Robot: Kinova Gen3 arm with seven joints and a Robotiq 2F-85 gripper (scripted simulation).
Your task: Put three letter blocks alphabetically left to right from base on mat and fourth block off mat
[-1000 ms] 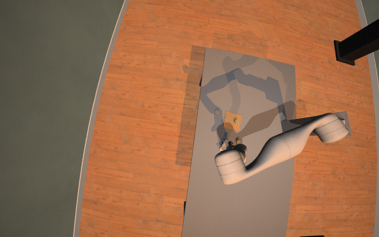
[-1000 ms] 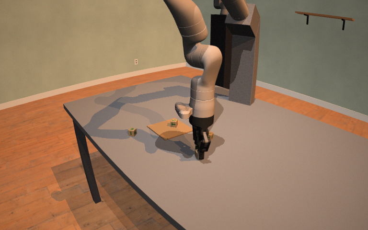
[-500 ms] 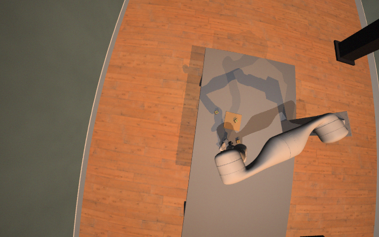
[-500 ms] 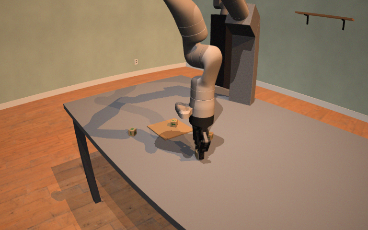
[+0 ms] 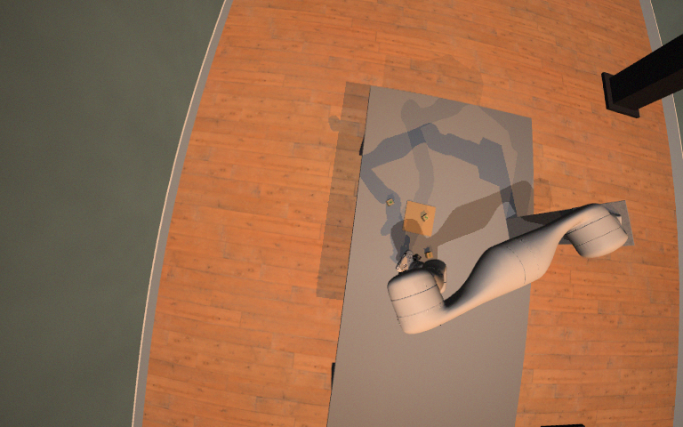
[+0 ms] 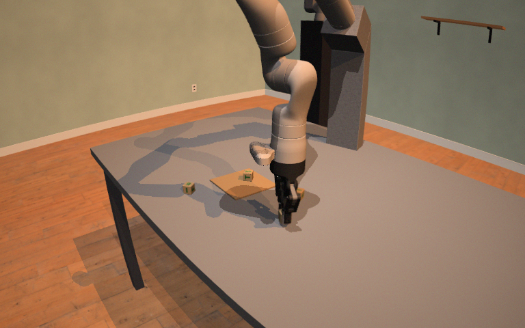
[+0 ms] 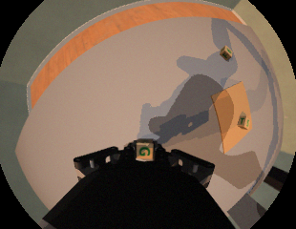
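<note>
My gripper is now 6 cm past the mat, 22 cm to the left of it and 3 cm above it.
</note>
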